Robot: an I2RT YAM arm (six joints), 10 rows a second.
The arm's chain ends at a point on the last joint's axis. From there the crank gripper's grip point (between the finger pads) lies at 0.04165 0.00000 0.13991 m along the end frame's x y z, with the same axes.
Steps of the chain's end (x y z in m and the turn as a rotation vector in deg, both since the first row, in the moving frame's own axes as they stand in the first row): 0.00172 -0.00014 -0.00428 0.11 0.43 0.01; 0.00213 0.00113 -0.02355 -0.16 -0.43 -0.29; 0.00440 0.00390 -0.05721 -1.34 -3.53 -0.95; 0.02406 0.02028 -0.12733 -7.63 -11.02 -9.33; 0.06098 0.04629 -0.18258 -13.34 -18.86 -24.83; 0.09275 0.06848 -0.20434 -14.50 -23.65 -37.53
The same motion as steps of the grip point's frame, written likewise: 0.00277 -0.00040 -0.00460 0.11 0.43 0.01; 0.00108 0.00131 -0.02324 -0.16 -0.43 -0.29; -0.00427 0.00658 -0.05494 -1.34 -3.53 -0.95; -0.00229 0.03468 -0.12278 -7.63 -11.02 -9.33; 0.01843 0.07122 -0.17866 -13.34 -18.86 -24.83; 0.04034 0.09569 -0.20123 -14.50 -23.65 -37.53
